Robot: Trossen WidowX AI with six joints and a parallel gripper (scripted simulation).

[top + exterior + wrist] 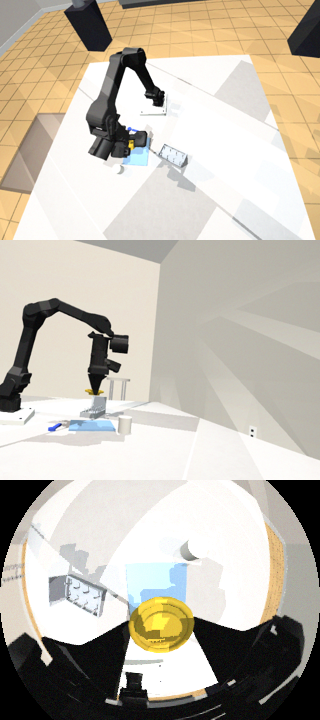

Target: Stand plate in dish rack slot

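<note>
Now: the grey dish rack 20 mm behind my gripper tip, 190 mm to the left of it and 90 mm below it. From my gripper tip the other things lie so: white cup (120 mm ahead, 50 mm to the right, 90 mm below); then light blue mat (110 mm below); then yellow plate (10 mm above).
</note>
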